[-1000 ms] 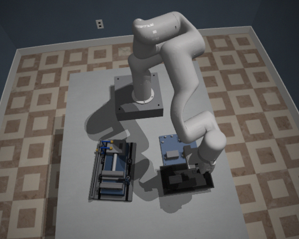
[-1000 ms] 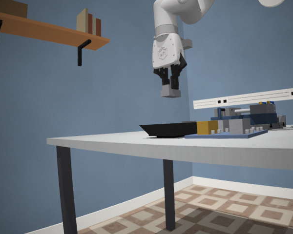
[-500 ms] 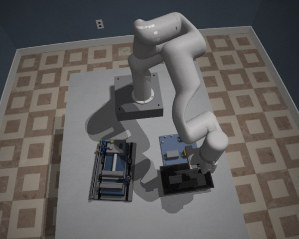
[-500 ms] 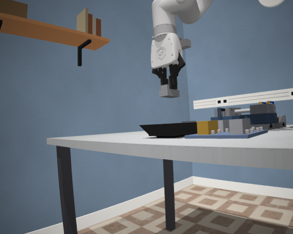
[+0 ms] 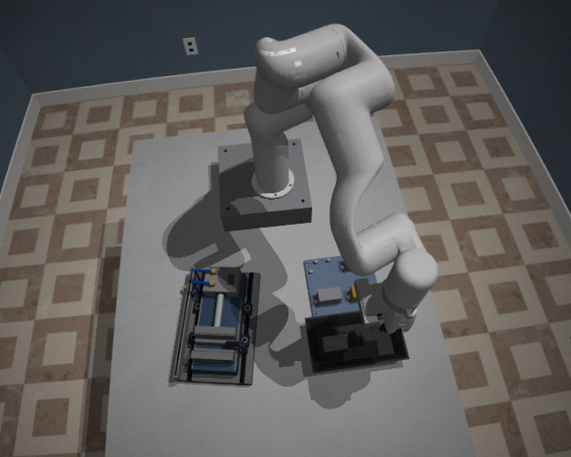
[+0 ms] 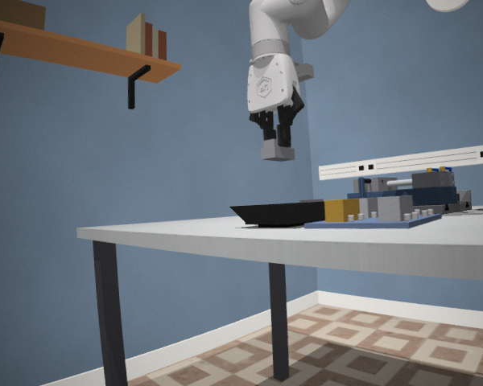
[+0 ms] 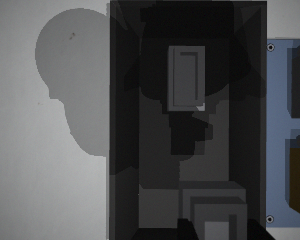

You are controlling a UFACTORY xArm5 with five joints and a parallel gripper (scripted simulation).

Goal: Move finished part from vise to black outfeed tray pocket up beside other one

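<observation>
The yellow block lies 12 cm behind my hand, 1 cm to the right of it and 14 cm below it. The rest, counted from my hand: blue vise: 10 cm behind, 39 cm to the right, 13 cm below; plain grey block: 13 cm behind, 10 cm to the right, 14 cm below; blue fixture plate: 17 cm behind, 5 cm to the right, 16 cm below.
</observation>
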